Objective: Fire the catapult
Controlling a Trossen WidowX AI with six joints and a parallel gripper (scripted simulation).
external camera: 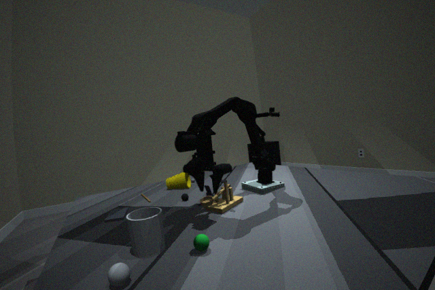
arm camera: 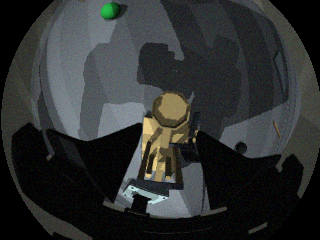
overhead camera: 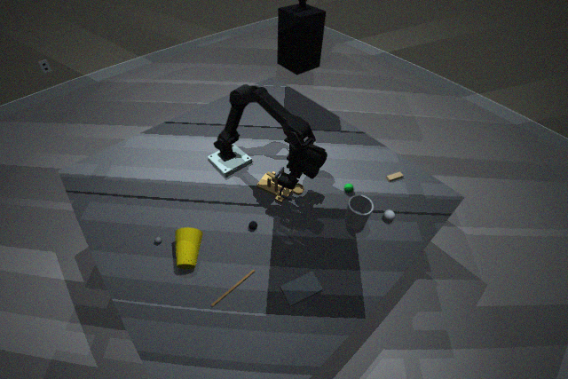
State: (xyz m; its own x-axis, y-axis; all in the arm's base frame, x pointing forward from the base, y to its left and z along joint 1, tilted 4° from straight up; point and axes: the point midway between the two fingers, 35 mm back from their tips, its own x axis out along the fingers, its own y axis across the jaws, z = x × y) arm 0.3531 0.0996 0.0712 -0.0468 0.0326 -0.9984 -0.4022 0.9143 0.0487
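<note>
The wooden catapult lies 40 mm behind my gripper tip, 30 mm to the right of it and 30 mm below it. The rest, counted from my gripper tip: green ball: 200 mm to the left, 120 mm ahead, 60 mm below; then black ball: 220 mm to the right, 60 mm below, 20 mm ahead; then white mug: 240 mm ahead, 110 mm to the left, 50 mm below.
</note>
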